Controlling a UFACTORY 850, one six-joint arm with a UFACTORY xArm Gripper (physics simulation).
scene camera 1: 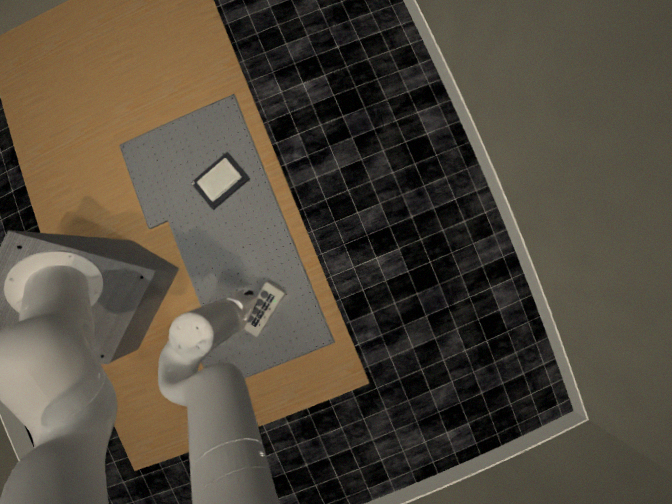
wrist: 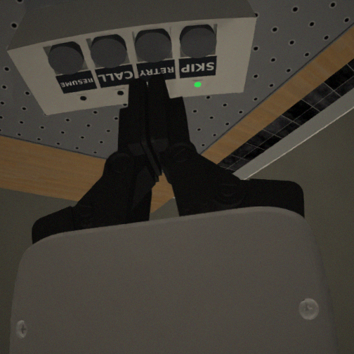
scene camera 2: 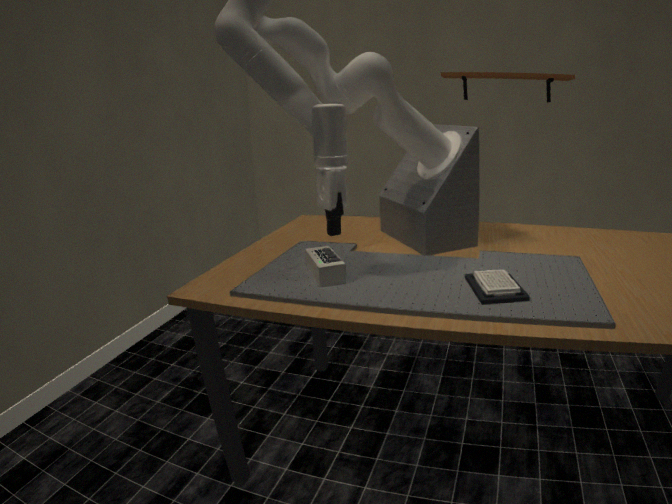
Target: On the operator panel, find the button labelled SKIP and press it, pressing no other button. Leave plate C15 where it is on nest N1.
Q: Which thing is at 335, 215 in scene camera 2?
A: The gripper.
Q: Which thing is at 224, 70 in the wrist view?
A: An operator panel.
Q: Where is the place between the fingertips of the gripper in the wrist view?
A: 153, 96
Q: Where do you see a plate C15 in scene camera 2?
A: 497, 282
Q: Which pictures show the plate C15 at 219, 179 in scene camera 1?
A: Scene camera 1 and scene camera 2 only.
